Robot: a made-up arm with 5 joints. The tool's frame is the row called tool. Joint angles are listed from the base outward.
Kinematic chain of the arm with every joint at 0, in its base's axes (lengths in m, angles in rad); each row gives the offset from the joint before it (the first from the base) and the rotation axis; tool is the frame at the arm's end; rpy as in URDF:
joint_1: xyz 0 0 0.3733 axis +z
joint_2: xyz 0 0 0 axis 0 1 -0.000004
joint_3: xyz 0.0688 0 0.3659 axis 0 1 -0.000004
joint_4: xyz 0.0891 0 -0.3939 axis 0 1 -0.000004
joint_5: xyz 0.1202 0 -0.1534 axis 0 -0.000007 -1
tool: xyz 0 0 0 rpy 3.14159 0 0
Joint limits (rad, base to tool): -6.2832..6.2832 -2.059..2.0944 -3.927..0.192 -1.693..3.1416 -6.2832..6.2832
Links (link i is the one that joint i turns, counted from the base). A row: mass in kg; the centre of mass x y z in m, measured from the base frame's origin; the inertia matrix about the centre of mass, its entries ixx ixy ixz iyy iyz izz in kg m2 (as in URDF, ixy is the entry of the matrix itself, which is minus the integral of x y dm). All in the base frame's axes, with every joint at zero. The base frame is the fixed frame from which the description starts. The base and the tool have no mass.
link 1: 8.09; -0.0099 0.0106 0.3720; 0.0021 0 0 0.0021 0 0.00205
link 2: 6.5; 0.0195 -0.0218 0.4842; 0.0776 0 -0.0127 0.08 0 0.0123
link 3: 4.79; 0.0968 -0.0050 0.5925; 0.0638 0 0.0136 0.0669 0 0.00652
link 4: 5.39; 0.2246 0.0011 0.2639; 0.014 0 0.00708 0.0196 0 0.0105
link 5: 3.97; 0.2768 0.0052 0.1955; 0.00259 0 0 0.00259 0 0.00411
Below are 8 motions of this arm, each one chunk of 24 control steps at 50 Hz.
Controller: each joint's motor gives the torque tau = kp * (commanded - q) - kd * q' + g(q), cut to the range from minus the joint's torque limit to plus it. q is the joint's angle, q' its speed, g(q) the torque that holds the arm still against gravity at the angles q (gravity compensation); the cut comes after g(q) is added. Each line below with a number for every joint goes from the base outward.
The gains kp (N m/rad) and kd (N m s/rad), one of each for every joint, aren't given. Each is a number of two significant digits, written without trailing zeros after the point. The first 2 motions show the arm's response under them.
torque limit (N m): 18 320 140 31 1.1
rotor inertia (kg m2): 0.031 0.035 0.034 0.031 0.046
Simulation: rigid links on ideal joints. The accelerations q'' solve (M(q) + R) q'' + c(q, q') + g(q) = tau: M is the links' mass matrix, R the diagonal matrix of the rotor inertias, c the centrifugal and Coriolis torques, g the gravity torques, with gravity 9.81 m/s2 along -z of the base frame. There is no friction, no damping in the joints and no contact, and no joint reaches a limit. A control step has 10 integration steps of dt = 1/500 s. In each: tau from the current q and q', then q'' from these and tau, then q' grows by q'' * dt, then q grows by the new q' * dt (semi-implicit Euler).
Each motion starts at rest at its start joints. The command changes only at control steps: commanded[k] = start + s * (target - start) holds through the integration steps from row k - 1 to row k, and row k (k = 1, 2, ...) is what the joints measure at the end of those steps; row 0 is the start. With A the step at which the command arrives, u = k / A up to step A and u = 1 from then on. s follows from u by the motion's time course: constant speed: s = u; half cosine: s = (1 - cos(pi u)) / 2; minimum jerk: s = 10 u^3 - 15 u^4 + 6 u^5; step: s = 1 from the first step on.
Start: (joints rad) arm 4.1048 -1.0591 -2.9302 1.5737 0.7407
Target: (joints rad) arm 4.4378 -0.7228 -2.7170 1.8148 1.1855
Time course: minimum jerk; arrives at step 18
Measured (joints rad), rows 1 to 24:
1: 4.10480 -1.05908 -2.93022 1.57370 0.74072
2: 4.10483 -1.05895 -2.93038 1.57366 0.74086
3: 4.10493 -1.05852 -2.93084 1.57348 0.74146
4: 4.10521 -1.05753 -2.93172 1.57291 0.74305
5: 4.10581 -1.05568 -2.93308 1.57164 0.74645
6: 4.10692 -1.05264 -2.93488 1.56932 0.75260
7: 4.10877 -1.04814 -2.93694 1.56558 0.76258
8: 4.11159 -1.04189 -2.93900 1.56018 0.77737
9: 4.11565 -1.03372 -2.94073 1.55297 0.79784
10: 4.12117 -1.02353 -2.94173 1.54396 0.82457
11: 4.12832 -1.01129 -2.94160 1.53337 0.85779
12: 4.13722 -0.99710 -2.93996 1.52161 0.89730
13: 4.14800 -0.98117 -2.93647 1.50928 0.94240
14: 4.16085 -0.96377 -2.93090 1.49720 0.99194
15: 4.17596 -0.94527 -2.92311 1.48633 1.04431
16: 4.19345 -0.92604 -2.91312 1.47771 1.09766
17: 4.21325 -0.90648 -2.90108 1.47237 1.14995
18: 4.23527 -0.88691 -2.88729 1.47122 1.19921
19: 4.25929 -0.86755 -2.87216 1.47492 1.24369
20: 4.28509 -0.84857 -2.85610 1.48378 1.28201
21: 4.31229 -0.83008 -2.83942 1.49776 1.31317
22: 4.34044 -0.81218 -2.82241 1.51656 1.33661
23: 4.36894 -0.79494 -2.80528 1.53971 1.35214
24: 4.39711 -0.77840 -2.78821 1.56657 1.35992
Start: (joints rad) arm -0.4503 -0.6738 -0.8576 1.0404 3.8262
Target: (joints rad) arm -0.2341 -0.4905 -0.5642 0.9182 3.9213
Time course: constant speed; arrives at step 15
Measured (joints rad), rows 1 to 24:
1: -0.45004 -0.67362 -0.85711 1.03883 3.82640
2: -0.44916 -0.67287 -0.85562 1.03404 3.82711
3: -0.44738 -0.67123 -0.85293 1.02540 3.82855
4: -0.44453 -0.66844 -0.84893 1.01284 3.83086
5: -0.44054 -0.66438 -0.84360 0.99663 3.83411
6: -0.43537 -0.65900 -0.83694 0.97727 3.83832
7: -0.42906 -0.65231 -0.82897 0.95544 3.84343
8: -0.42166 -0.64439 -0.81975 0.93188 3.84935
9: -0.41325 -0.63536 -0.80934 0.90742 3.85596
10: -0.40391 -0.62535 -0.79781 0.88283 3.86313
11: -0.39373 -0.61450 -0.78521 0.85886 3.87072
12: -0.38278 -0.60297 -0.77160 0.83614 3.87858
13: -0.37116 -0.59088 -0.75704 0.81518 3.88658
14: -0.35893 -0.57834 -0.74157 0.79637 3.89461
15: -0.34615 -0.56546 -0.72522 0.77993 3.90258
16: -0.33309 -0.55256 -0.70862 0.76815 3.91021
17: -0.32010 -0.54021 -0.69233 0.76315 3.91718
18: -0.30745 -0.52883 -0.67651 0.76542 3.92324
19: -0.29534 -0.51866 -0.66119 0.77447 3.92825
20: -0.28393 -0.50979 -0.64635 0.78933 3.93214
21: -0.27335 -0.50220 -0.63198 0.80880 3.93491
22: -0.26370 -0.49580 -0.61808 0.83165 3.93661
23: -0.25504 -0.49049 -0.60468 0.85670 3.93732
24: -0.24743 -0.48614 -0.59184 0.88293 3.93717
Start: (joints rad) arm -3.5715 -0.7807 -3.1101 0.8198 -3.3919
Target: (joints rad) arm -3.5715 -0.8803 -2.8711 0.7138 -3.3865
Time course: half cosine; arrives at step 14
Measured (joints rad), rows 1 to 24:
1: -3.57150 -0.78088 -3.10973 0.81958 -3.39189
2: -3.57150 -0.78160 -3.10821 0.81866 -3.39186
3: -3.57149 -0.78321 -3.10482 0.81659 -3.39178
4: -3.57148 -0.78592 -3.09910 0.81303 -3.39165
5: -3.57147 -0.78984 -3.09076 0.80780 -3.39144
6: -3.57145 -0.79500 -3.07979 0.80085 -3.39116
7: -3.57143 -0.80129 -3.06634 0.79230 -3.39081
8: -3.57141 -0.80854 -3.05080 0.78241 -3.39039
9: -3.57139 -0.81649 -3.03369 0.77157 -3.38992
10: -3.57137 -0.82485 -3.01567 0.76026 -3.38941
11: -3.57135 -0.83326 -2.99748 0.74905 -3.38889
12: -3.57134 -0.84137 -2.97989 0.73850 -3.38837
13: -3.57134 -0.84881 -2.96366 0.72918 -3.38788
14: -3.57134 -0.85526 -2.94949 0.72157 -3.38743
15: -3.57135 -0.86061 -2.93761 0.71581 -3.38702
16: -3.57136 -0.86500 -2.92769 0.71164 -3.38668
17: -3.57137 -0.86858 -2.91938 0.70875 -3.38641
18: -3.57139 -0.87148 -2.91240 0.70687 -3.38619
19: -3.57141 -0.87381 -2.90650 0.70577 -3.38604
20: -3.57144 -0.87565 -2.90149 0.70528 -3.38594
21: -3.57146 -0.87709 -2.89722 0.70526 -3.38590
22: -3.57148 -0.87819 -2.89354 0.70560 -3.38591
23: -3.57150 -0.87900 -2.89036 0.70620 -3.38595
24: -3.57152 -0.87957 -2.88760 0.70700 -3.38603

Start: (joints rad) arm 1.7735 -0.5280 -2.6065 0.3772 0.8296
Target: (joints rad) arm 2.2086 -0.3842 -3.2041 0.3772 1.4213
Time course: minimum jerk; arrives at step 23
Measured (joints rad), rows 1 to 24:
1: 1.77351 -0.52798 -2.60655 0.37724 0.82961
2: 1.77359 -0.52780 -2.60695 0.37752 0.82970
3: 1.77390 -0.52723 -2.60821 0.37839 0.83006
4: 1.77472 -0.52601 -2.61094 0.38022 0.83106
5: 1.77640 -0.52386 -2.61576 0.38334 0.83327
6: 1.77936 -0.52055 -2.62324 0.38800 0.83740
7: 1.78401 -0.51590 -2.63383 0.39432 0.84429
8: 1.79073 -0.50981 -2.64783 0.40231 0.85485
9: 1.79984 -0.50225 -2.66540 0.41182 0.86997
10: 1.81155 -0.49330 -2.68651 0.42259 0.89045
11: 1.82592 -0.48310 -2.71096 0.43423 0.91691
12: 1.84291 -0.47188 -2.73843 0.44628 0.94972
13: 1.86233 -0.45994 -2.76841 0.45820 0.98898
14: 1.88387 -0.44760 -2.80034 0.46942 1.03441
15: 1.90710 -0.43524 -2.83353 0.47938 1.08541
16: 1.93156 -0.42325 -2.86727 0.48755 1.14100
17: 1.95670 -0.41198 -2.90084 0.49347 1.19988
18: 1.98198 -0.40179 -2.93353 0.49674 1.26048
19: 2.00689 -0.39296 -2.96470 0.49712 1.32104
20: 2.03094 -0.38573 -2.99383 0.49447 1.37967
21: 2.05373 -0.38023 -3.02054 0.48880 1.43448
22: 2.07496 -0.37648 -3.04465 0.48032 1.48372
23: 2.09441 -0.37439 -3.06622 0.46941 1.52586
24: 2.11201 -0.37373 -3.08558 0.45663 1.55979

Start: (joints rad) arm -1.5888 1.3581 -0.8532 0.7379 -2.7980
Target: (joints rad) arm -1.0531 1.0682 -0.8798 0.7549 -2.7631
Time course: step
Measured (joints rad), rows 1 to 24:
1: -1.58507 1.34691 -0.84550 0.73643 -2.79806
2: -1.57469 1.32275 -0.83391 0.74676 -2.79764
3: -1.55796 1.29239 -0.82460 0.77127 -2.79614
4: -1.53536 1.25994 -0.81902 0.80370 -2.79326
5: -1.50740 1.22803 -0.81707 0.83726 -2.78894
6: -1.47460 1.19820 -0.81823 0.86685 -2.78331
7: -1.43771 1.17132 -0.82193 0.88925 -2.77664
8: -1.39878 1.14778 -0.82761 0.90266 -2.76929
9: -1.35973 1.12766 -0.83472 0.90633 -2.76169
10: -1.32185 1.11084 -0.84277 0.90038 -2.75428
11: -1.28593 1.09710 -0.85139 0.88562 -2.74748
12: -1.25247 1.08614 -0.86027 0.86336 -2.74167
13: -1.22169 1.07758 -0.86921 0.83530 -2.73717
14: -1.19369 1.07104 -0.87809 0.80332 -2.73420
15: -1.16844 1.06611 -0.88680 0.76933 -2.73290
16: -1.14583 1.06240 -0.89526 0.73515 -2.73329
17: -1.12573 1.05954 -0.90339 0.70233 -2.73531
18: -1.10798 1.05724 -0.91109 0.67212 -2.73878
19: -1.09241 1.05524 -0.91827 0.64540 -2.74348
20: -1.07884 1.05340 -0.92483 0.62270 -2.74910
21: -1.06712 1.05163 -0.93066 0.60425 -2.75533
22: -1.05709 1.04991 -0.93570 0.59003 -2.76183
23: -1.04861 1.04825 -0.93990 0.57985 -2.76827
24: -1.04154 1.04670 -0.94322 0.57339 -2.77436

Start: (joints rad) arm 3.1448 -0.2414 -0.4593 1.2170 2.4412
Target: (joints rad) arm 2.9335 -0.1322 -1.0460 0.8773 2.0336
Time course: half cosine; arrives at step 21
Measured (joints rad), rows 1 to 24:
1: 3.14477 -0.24132 -0.45942 1.21721 2.44114
2: 3.14463 -0.24093 -0.46001 1.21815 2.44080
3: 3.14422 -0.24000 -0.46153 1.22041 2.43981
4: 3.14338 -0.23831 -0.46444 1.22436 2.43765
5: 3.14192 -0.23573 -0.46915 1.23014 2.43375
6: 3.13968 -0.23219 -0.47604 1.23758 2.42751
7: 3.13652 -0.22768 -0.48538 1.24628 2.41837
8: 3.13234 -0.22224 -0.49740 1.25563 2.40583
9: 3.12709 -0.21596 -0.51224 1.26485 2.38952
10: 3.12079 -0.20894 -0.52998 1.27305 2.36920
11: 3.11347 -0.20133 -0.55061 1.27924 2.34481
12: 3.10524 -0.19326 -0.57402 1.28241 2.31647
13: 3.09621 -0.18488 -0.60003 1.28158 2.28448
14: 3.08654 -0.17634 -0.62834 1.27583 2.24935
15: 3.07639 -0.16780 -0.65860 1.26438 2.21175
16: 3.06592 -0.15939 -0.69034 1.24662 2.17249
17: 3.05530 -0.15125 -0.72305 1.22217 2.13255
18: 3.04466 -0.14353 -0.75618 1.19093 2.09298
19: 3.03416 -0.13639 -0.78915 1.15311 2.05492
20: 3.02390 -0.12998 -0.82139 1.10926 2.01952
21: 3.01401 -0.12449 -0.85235 1.06028 1.98792
22: 3.00456 -0.12008 -0.88167 1.00765 1.96114
23: 2.99560 -0.11679 -0.90931 0.95348 1.93994
24: 2.98715 -0.11465 -0.93537 0.90007 1.92478

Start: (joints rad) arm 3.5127 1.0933 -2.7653 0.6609 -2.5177
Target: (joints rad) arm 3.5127 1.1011 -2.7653 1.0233 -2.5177
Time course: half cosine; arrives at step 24
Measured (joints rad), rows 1 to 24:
1: 3.51270 1.09330 -2.76532 0.66098 -2.51770
2: 3.51270 1.09329 -2.76540 0.66137 -2.51771
3: 3.51270 1.09326 -2.76557 0.66241 -2.51773
4: 3.51270 1.09318 -2.76588 0.66447 -2.51778
5: 3.51270 1.09303 -2.76634 0.66789 -2.51785
6: 3.51270 1.09279 -2.76696 0.67294 -2.51796
7: 3.51270 1.09246 -2.76774 0.67983 -2.51810
8: 3.51270 1.09204 -2.76867 0.68867 -2.51828
9: 3.51270 1.09154 -2.76974 0.69949 -2.51850
10: 3.51270 1.09097 -2.77091 0.71226 -2.51874
11: 3.51270 1.09036 -2.77215 0.72687 -2.51901
12: 3.51271 1.08973 -2.77342 0.74316 -2.51928
13: 3.51271 1.08911 -2.77469 0.76092 -2.51956
14: 3.51271 1.08853 -2.77592 0.77992 -2.51983
15: 3.51271 1.08802 -2.77705 0.79990 -2.52007
16: 3.51271 1.08760 -2.77806 0.82056 -2.52029
17: 3.51271 1.08730 -2.77890 0.84161 -2.52045
18: 3.51271 1.08715 -2.77954 0.86275 -2.52055
19: 3.51271 1.08715 -2.77995 0.88368 -2.52059
20: 3.51271 1.08733 -2.78011 0.90410 -2.52055
21: 3.51271 1.08770 -2.77998 0.92369 -2.52044
22: 3.51271 1.08826 -2.77957 0.94219 -2.52023
23: 3.51271 1.08902 -2.77886 0.95930 -2.51994
24: 3.51271 1.08998 -2.77784 0.97477 -2.51957

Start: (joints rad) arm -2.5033 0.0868 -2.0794 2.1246 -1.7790
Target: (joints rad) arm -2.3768 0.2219 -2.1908 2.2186 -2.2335
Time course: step
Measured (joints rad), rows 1 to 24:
1: -2.50217 0.09813 -2.09914 2.14567 -1.78402
2: -2.49909 0.11271 -2.12250 2.17027 -1.79804
3: -2.49434 0.12595 -2.14125 2.18969 -1.82099
4: -2.48825 0.13783 -2.15564 2.20428 -1.85287
5: -2.48113 0.14858 -2.16643 2.21482 -1.89368
6: -2.47325 0.15840 -2.17429 2.22199 -1.94341
7: -2.46486 0.16741 -2.17978 2.22634 -2.00112
8: -2.45617 0.17573 -2.18338 2.22833 -2.06378
9: -2.44739 0.18341 -2.18547 2.22837 -2.12817
10: -2.43866 0.19052 -2.18640 2.22685 -2.19130
11: -2.43012 0.19707 -2.18644 2.22411 -2.25052
12: -2.42186 0.20310 -2.18583 2.22048 -2.30360
13: -2.41396 0.20861 -2.18476 2.21627 -2.34885
14: -2.40648 0.21362 -2.18339 2.21178 -2.38575
15: -2.39948 0.21813 -2.18187 2.20725 -2.41434
16: -2.39297 0.22213 -2.18029 2.20293 -2.43463
17: -2.38698 0.22565 -2.17874 2.19899 -2.44665
18: -2.38152 0.22868 -2.17730 2.19560 -2.45040
19: -2.37661 0.23124 -2.17601 2.19285 -2.44591
20: -2.37224 0.23334 -2.17491 2.19081 -2.43318
21: -2.36840 0.23499 -2.17403 2.18953 -2.41297
22: -2.36509 0.23623 -2.17339 2.18901 -2.38682
23: -2.36229 0.23707 -2.17299 2.18924 -2.35642
24: -2.35999 0.23754 -2.17283 2.19017 -2.32348

